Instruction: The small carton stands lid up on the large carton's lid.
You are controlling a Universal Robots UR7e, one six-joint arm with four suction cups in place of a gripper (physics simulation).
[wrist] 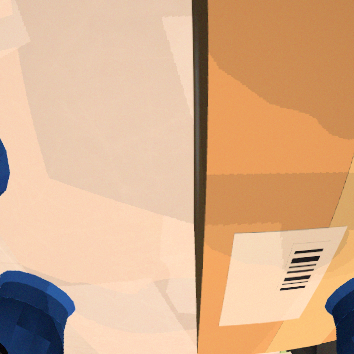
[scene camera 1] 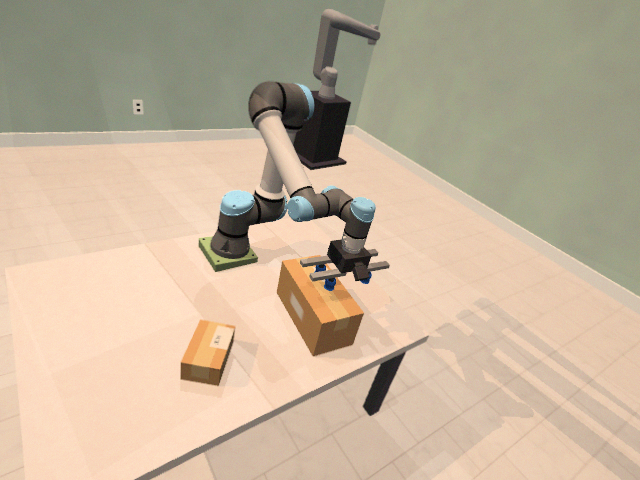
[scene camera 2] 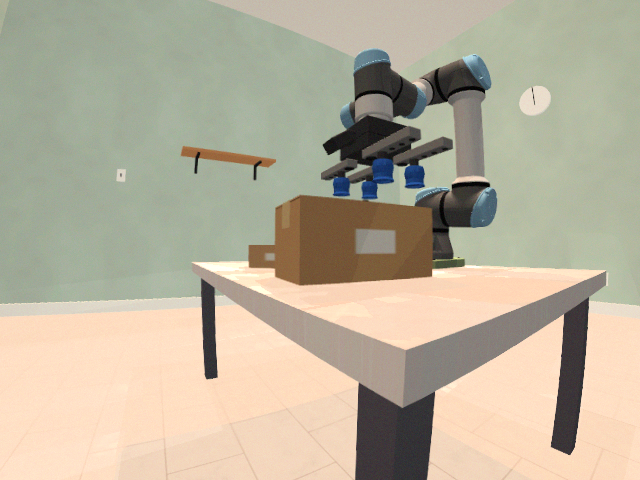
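Where they show: end effector, tool point: [wrist: 207, 251] [scene camera 2: 375, 190]; arm's base, origin of the base link: [scene camera 1: 229, 247].
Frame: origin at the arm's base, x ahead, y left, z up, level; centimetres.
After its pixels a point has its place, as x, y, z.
The small carton [scene camera 1: 208, 352] @(45.1, -31.7, 4.0) [scene camera 2: 261, 256] @(48.5, -28.5, 0.4) lies on the table lid up, with tape and a white label on top, apart from the large carton. The large carton [scene camera 1: 300, 308] @(45.0, 0.3, 5.6) [scene camera 2: 330, 242] @(55.2, 13.7, 3.9) [wrist: 260, 155] @(47.4, 13.6, 11.6) stands on the table, its taped lid up; a barcode label on the lid shows in the wrist view. My gripper [scene camera 1: 345, 276] @(45.9, 15.7, 13.8) [scene camera 2: 377, 180] is open, with four blue suction cups holding nothing. It hangs a little above the large carton's lid, offset sideways: in the wrist view the left cups are over the table and the right cup is over the lid.
The table [scene camera 1: 103, 403] @(41.0, -57.1, -3.3) [scene camera 2: 465, 310] @(58.7, 38.9, -3.3) has its edge near the large carton. My arm's green base plate [scene camera 1: 227, 260] @(7.2, -5.0, 0.1) is behind the cartons. Another arm stands on a black pedestal [scene camera 1: 325, 129] at the back. A wall shelf [scene camera 2: 227, 156] is at the left.
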